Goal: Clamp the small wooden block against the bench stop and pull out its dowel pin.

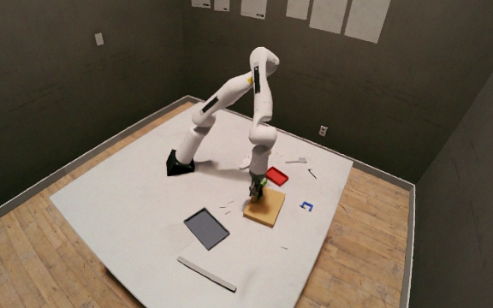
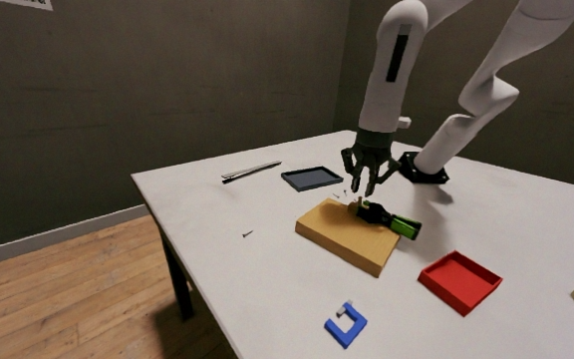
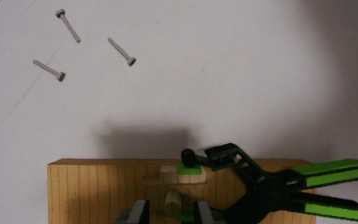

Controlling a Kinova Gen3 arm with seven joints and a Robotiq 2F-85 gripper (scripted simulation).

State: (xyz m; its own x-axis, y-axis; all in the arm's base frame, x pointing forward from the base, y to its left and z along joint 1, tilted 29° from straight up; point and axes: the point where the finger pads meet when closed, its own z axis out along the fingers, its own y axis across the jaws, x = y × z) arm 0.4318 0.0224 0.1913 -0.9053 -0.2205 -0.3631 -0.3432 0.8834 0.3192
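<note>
Now: the dowel pin 5 cm below my hand. The rest, counted from my hand: grey tray: 5 cm behind, 26 cm to the right, 10 cm below; then red tray: 4 cm behind, 22 cm to the left, 10 cm below; then small wooden block: 7 cm below.
</note>
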